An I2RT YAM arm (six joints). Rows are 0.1 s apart.
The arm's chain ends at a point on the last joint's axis. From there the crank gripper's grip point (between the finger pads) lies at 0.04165 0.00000 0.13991 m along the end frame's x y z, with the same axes.
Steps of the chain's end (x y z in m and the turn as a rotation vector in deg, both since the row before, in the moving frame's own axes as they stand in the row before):
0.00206 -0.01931 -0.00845 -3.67 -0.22 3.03
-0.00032 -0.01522 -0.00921 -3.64 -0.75 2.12
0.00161 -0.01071 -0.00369 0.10 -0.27 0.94
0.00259 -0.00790 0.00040 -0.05 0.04 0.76
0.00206 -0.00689 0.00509 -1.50 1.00 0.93
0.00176 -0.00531 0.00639 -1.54 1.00 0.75
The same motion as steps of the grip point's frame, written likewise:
0.00123 -0.00817 -0.00865 -3.67 -0.22 3.03
-0.00235 -0.00482 -0.00901 -3.64 -0.75 2.12
0.00095 -0.01028 -0.00349 0.10 -0.27 0.94
0.00268 -0.00722 0.00037 -0.05 0.04 0.76
0.00446 -0.00254 0.00429 -1.50 1.00 0.93
0.00417 -0.00100 0.00558 -1.54 1.00 0.75

